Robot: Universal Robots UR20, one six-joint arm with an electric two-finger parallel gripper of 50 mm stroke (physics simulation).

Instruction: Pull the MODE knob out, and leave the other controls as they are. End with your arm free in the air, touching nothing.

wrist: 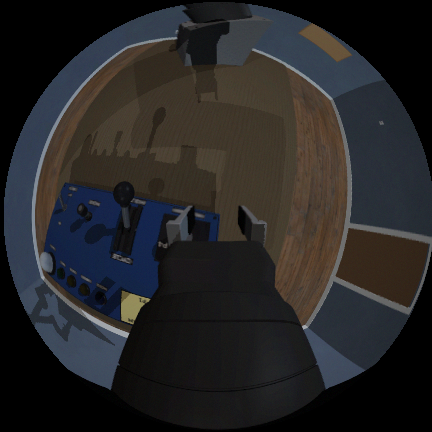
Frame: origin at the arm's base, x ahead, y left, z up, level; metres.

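Seen in the pictures: gripper, fingertip midpoint: [216,214].
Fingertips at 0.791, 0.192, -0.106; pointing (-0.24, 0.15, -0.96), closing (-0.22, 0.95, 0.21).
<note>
A point is followed by its place in that frame, as x, y, z.
The blue control panel [95,255] @(0.929, -0.021, -0.186) lies at the lower left of the wrist view. A small round black knob [82,209] @(0.841, -0.065, -0.182) stands on a short stem near its far left part, under a pale label too small to read; it may be the MODE knob. My gripper [216,214] @(0.791, 0.192, -0.106) is open, with nothing between its fingers. It is above and to the right of the knob, near the panel's right end. My left finger and the gripper body hide most of the black dial plate [163,227] @(0.841, 0.120, -0.230) and its dial.
A black ball-topped lever [124,193] @(0.791, 0.054, -0.156) rises between the small knob and my gripper. A toggle switch [62,202] @(0.848, -0.190, -0.207) is left of the knob. A white dome [47,262] @(0.988, -0.181, -0.120) and several small round controls line the near edge. A yellow label [132,307] @(0.999, 0.082, -0.149) is partly covered.
</note>
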